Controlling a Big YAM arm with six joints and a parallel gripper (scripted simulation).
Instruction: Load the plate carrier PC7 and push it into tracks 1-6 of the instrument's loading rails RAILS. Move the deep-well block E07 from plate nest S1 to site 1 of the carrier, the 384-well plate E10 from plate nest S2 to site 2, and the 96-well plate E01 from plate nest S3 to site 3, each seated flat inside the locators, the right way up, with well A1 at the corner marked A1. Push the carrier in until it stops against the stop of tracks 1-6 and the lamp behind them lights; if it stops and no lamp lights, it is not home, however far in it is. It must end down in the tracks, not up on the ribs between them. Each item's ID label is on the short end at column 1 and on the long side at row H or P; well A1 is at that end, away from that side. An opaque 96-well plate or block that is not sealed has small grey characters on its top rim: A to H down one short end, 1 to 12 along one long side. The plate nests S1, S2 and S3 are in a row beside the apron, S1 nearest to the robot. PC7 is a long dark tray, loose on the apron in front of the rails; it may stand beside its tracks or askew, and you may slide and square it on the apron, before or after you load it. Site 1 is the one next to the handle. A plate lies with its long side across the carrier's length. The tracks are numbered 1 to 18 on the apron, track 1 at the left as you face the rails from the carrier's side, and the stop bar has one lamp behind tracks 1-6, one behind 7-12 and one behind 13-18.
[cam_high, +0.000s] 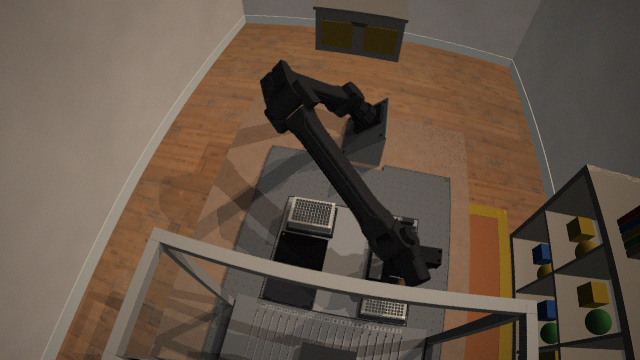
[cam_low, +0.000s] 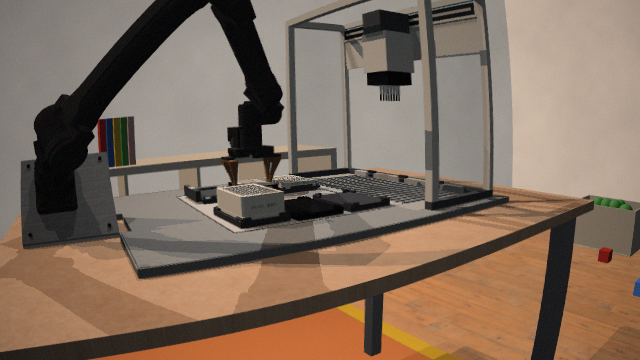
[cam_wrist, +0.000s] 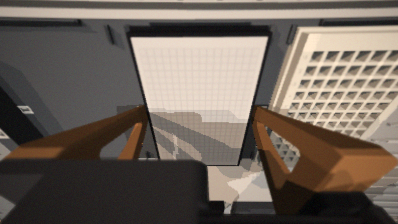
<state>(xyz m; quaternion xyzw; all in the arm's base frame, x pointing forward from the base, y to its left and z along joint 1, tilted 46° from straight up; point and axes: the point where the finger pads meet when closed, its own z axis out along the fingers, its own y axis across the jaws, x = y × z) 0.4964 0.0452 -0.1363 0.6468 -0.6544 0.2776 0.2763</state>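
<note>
My gripper is now 10 mm above the dark carrier PC7. Round my hand: nest S1: 120 mm behind, 250 mm to the right, 20 mm below; 96-well plate E01: 100 mm ahead; nest S2: 10 mm behind, 260 mm to the right, 20 mm below.
</note>
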